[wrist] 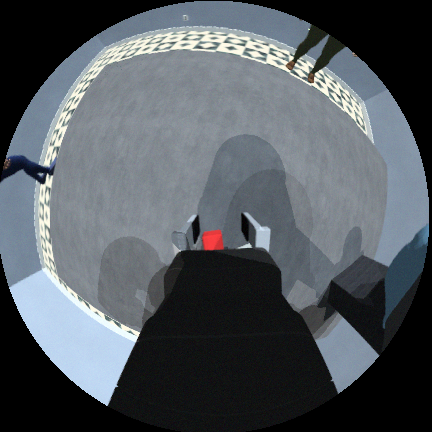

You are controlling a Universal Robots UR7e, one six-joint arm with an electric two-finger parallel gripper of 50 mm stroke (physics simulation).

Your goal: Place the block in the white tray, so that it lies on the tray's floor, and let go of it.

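Places are measured from the arm's base along level axes (x back, y right, z up), in centimetres.
Where they show: gripper, fingertip midpoint: (219, 222).
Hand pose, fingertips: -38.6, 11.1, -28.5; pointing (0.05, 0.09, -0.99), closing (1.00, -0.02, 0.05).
Things, the pixels of their centre, and the offset from my fingertips, as dx, dy, dz. Level surfaces: height alone.
- red block at the middle of its body: (212, 241) -1.1, -4.2, -5.7
- white tray at the middle of its body: (220, 287) -0.4, -14.1, -6.4
- grey surface at its surface level: dz -7.4
The red block (213, 240) shows low in the gap between the fingers in the wrist view, nearer the left finger, its lower part cut off by the dark gripper body. My gripper (219, 222) is open, with a finger on each side of the block in the picture and nothing held. How far the fingertips are above the block is hard to tell. A small piece of the white tray (244, 246) shows beside the right finger, just right of the block; the rest of the tray is hidden behind the gripper body.
A dark box-like part (361, 277) and a blue rounded shape (411, 275) are at the right edge. Overlapping shadows fall on the grey surface (150, 130), which has a patterned border. Legs of figures show at the upper right and left edge.
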